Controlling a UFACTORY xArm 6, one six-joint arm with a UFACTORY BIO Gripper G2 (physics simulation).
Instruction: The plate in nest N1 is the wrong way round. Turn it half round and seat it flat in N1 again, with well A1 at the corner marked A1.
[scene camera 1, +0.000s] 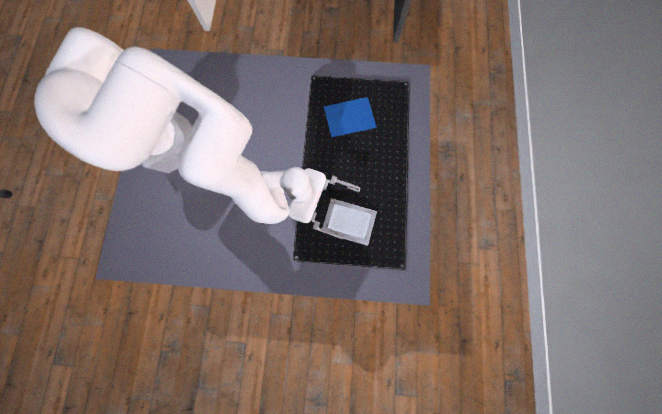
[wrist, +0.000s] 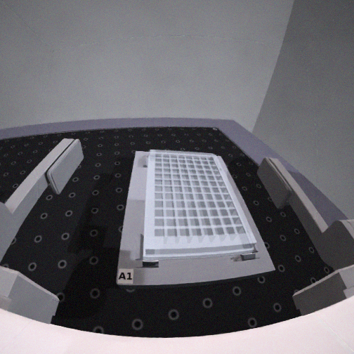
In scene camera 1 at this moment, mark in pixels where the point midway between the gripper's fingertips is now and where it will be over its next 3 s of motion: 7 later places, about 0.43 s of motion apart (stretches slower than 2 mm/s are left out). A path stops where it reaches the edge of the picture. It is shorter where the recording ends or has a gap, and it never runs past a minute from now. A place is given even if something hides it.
My gripper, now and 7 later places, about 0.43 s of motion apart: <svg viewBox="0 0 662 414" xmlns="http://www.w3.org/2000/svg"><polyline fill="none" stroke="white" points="351,213 350,214 351,215 356,221 356,222 356,222 356,222 356,222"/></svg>
